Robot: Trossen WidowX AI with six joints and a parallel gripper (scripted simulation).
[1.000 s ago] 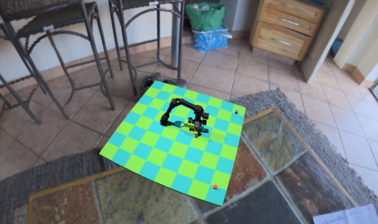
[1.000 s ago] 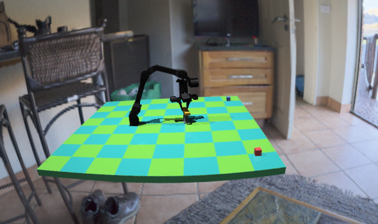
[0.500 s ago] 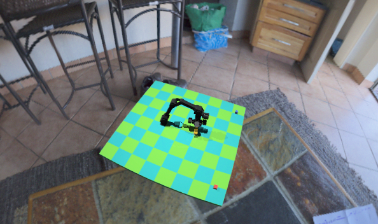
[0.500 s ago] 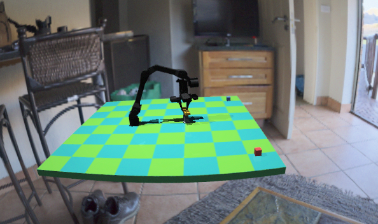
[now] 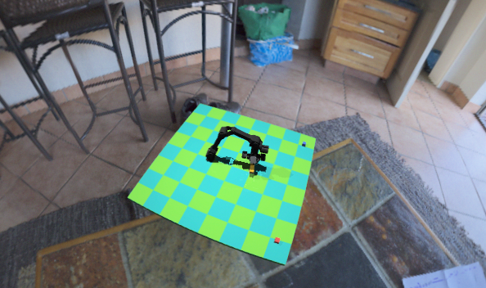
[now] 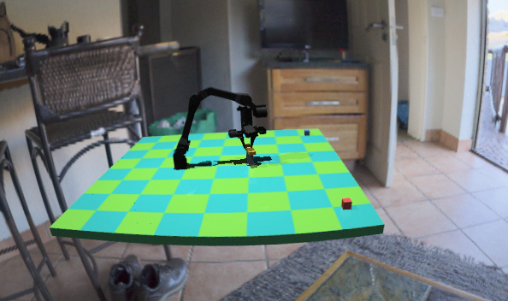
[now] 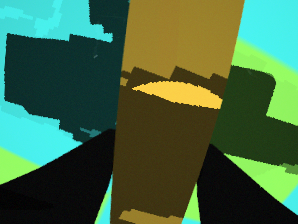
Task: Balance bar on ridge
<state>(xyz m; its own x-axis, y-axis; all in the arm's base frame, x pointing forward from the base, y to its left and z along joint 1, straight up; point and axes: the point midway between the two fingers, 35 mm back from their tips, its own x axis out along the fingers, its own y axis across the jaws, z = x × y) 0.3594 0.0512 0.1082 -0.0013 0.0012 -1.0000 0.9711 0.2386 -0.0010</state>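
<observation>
Now: the bar 30 mm to the right of my gripper tip and 10 mm ahead of it. Round my gripper tip: blue cube: 450 mm to the left, 380 mm ahead, 60 mm below; red cube: 550 mm to the right, 380 mm ahead, 60 mm below.
</observation>
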